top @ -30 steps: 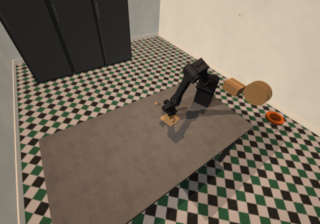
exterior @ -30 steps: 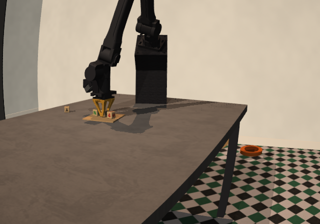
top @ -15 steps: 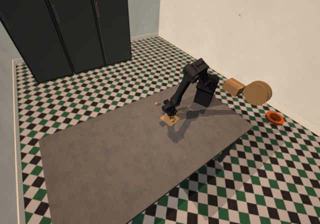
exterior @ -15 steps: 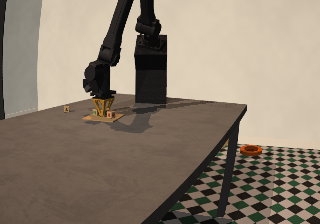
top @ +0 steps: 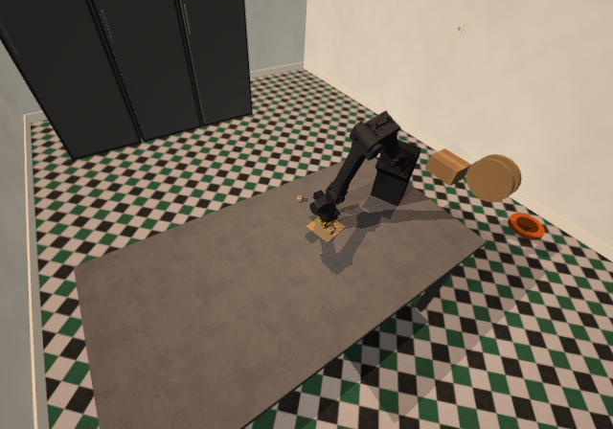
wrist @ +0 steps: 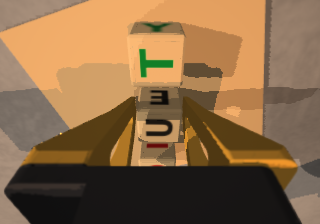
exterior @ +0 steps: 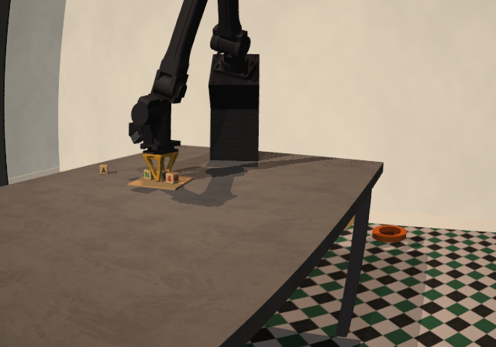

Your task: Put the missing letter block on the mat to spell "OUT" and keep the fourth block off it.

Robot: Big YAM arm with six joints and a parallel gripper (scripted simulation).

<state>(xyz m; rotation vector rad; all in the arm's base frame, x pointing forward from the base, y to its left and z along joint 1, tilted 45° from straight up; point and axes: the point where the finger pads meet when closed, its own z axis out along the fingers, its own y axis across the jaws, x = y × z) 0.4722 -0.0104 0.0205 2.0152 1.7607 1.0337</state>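
Now: the tan mat 10 mm below my hand.
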